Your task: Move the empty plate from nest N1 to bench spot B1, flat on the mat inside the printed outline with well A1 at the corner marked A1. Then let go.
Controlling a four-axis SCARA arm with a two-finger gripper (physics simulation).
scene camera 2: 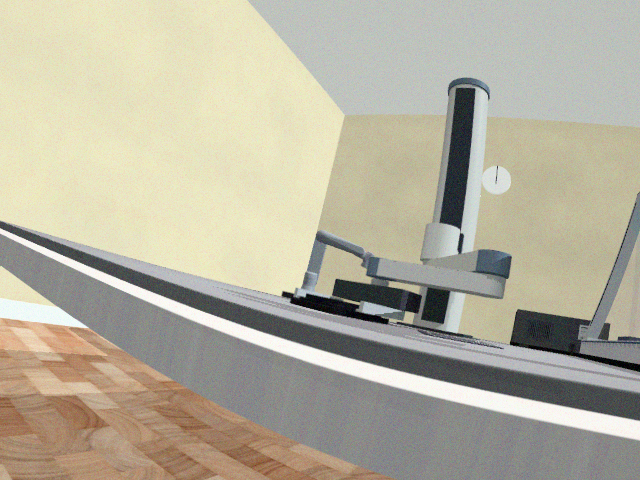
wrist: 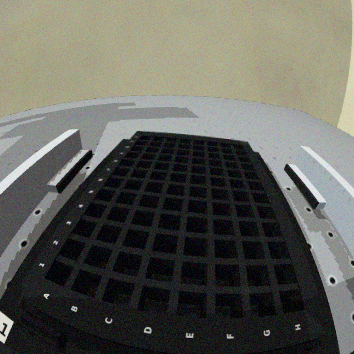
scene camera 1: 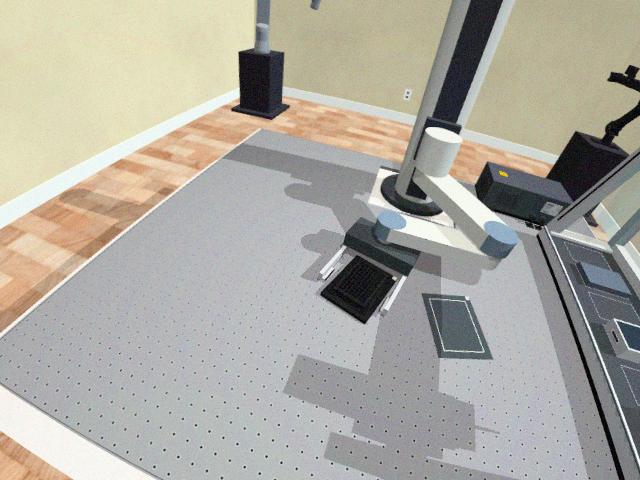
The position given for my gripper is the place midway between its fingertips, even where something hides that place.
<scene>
My gripper [scene camera 1: 351, 293] holds nothing. Also in view: a well plate [scene camera 1: 359, 286]. I also see a black nest [wrist: 27, 326].
The well plate is seen too in the wrist view [wrist: 179, 236]. My gripper also shows in scene camera 2 [scene camera 2: 326, 299] and in the wrist view [wrist: 192, 146].
</scene>
